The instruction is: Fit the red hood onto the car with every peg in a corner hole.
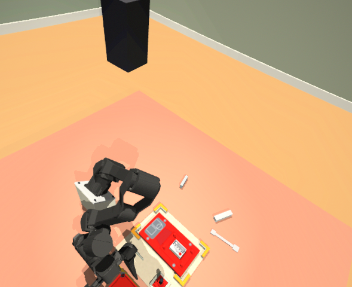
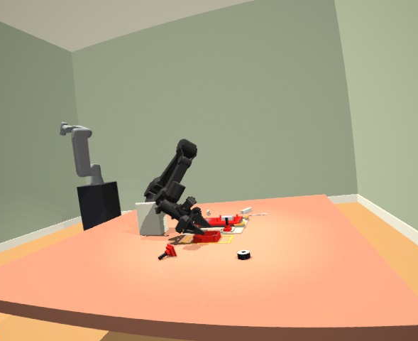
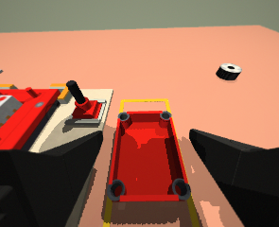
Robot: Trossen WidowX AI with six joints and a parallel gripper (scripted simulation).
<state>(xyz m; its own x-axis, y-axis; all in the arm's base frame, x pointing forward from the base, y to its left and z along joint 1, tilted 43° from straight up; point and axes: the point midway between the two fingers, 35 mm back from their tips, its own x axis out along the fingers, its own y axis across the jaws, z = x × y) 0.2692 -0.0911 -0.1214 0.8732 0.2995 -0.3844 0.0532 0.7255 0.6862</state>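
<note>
My gripper tip is 30 mm above the red hood and 10 mm past it. The rest, counted from my gripper tip: cream jig (190 mm to the left, 30 mm below, 20 mm ahead); black wheel (200 mm to the right, 150 mm ahead, 30 mm below); grey engine block (200 mm to the left, 50 mm ahead, 10 mm below).
</note>
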